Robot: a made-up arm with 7 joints. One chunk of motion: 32 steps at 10 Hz.
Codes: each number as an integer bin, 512 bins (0 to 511) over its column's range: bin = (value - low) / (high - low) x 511, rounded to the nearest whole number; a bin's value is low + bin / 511 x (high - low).
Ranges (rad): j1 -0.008..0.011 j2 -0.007..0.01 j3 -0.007..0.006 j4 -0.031..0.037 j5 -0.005..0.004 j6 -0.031..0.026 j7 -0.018..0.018
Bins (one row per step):
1: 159 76 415 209 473 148 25
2: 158 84 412 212 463 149 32
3: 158 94 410 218 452 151 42
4: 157 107 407 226 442 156 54
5: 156 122 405 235 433 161 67
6: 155 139 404 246 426 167 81
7: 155 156 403 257 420 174 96
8: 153 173 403 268 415 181 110
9: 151 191 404 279 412 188 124
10: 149 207 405 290 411 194 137
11: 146 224 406 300 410 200 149
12: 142 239 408 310 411 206 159
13: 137 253 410 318 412 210 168
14: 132 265 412 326 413 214 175
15: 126 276 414 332 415 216 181
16: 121 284 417 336 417 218 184
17: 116 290 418 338 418 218 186
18: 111 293 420 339 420 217 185
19: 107 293 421 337 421 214 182
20: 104 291 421 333 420 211 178
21: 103 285 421 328 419 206 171
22: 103 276 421 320 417 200 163
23: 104 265 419 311 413 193 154
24: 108 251 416 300 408 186 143
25: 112 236 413 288 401 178 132
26: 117 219 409 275 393 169 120
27: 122 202 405 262 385 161 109
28: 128 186 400 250 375 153 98
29: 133 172 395 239 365 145 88
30: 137 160 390 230 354 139 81
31: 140 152 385 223 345 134 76
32: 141 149 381 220 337 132 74
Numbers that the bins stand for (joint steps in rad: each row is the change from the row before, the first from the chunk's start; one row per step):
1: -0.00209 -0.00447 0.00356 -0.00319 0.00333 -0.01449 -0.01624
2: -0.00213 -0.00421 0.00348 -0.00279 0.00315 -0.01438 -0.01575
3: -0.00213 -0.00387 0.00343 -0.00199 0.00296 -0.01416 -0.01504
4: -0.00216 -0.00344 0.00335 -0.00093 0.00278 -0.01360 -0.01420
5: -0.00220 -0.00294 0.00330 0.00027 0.00263 -0.01304 -0.01328
6: -0.00224 -0.00238 0.00328 0.00174 0.00250 -0.01237 -0.01229
7: -0.00224 -0.00181 0.00325 0.00320 0.00240 -0.01159 -0.01124
8: -0.00231 -0.00124 0.00325 0.00466 0.00231 -0.01081 -0.01025
9: -0.00239 -0.00065 0.00328 0.00613 0.00226 -0.01003 -0.00926
10: -0.00246 -0.00011 0.00330 0.00759 0.00224 -0.00936 -0.00835
11: -0.00257 0.00045 0.00333 0.00892 0.00222 -0.00869 -0.00750
12: -0.00272 0.00095 0.00338 0.01025 0.00224 -0.00802 -0.00680
13: -0.00291 0.00142 0.00343 0.01132 0.00226 -0.00758 -0.00616
14: -0.00309 0.00182 0.00348 0.01238 0.00227 -0.00713 -0.00567
15: -0.00332 0.00218 0.00353 0.01318 0.00231 -0.00691 -0.00525
16: -0.00350 0.00245 0.00361 0.01371 0.00234 -0.00668 -0.00504
17: -0.00369 0.00265 0.00363 0.01398 0.00236 -0.00668 -0.00490
18: -0.00387 0.00275 0.00368 0.01411 0.00240 -0.00679 -0.00497
19: -0.00402 0.00275 0.00371 0.01385 0.00241 -0.00713 -0.00518
20: -0.00413 0.00268 0.00371 0.01331 0.00240 -0.00746 -0.00546
21: -0.00417 0.00248 0.00371 0.01265 0.00238 -0.00802 -0.00595
22: -0.00417 0.00218 0.00371 0.01158 0.00234 -0.00869 -0.00652
23: -0.00413 0.00182 0.00366 0.01039 0.00227 -0.00947 -0.00715
24: -0.00398 0.00135 0.00358 0.00892 0.00219 -0.01025 -0.00793
25: -0.00384 0.00085 0.00351 0.00732 0.00206 -0.01114 -0.00870
26: -0.00365 0.00029 0.00341 0.00559 0.00192 -0.01215 -0.00955
27: -0.00346 -0.00028 0.00330 0.00386 0.00178 -0.01304 -0.01032
28: -0.00324 -0.00081 0.00318 0.00227 0.00160 -0.01393 -0.01110
29: -0.00305 -0.00128 0.00305 0.00080 0.00143 -0.01483 -0.01180
30: -0.00291 -0.00168 0.00292 -0.00039 0.00123 -0.01550 -0.01229
31: -0.00279 -0.00194 0.00279 -0.00132 0.00108 -0.01605 -0.01265
32: -0.00276 -0.00204 0.00269 -0.00172 0.00094 -0.01628 -0.01279

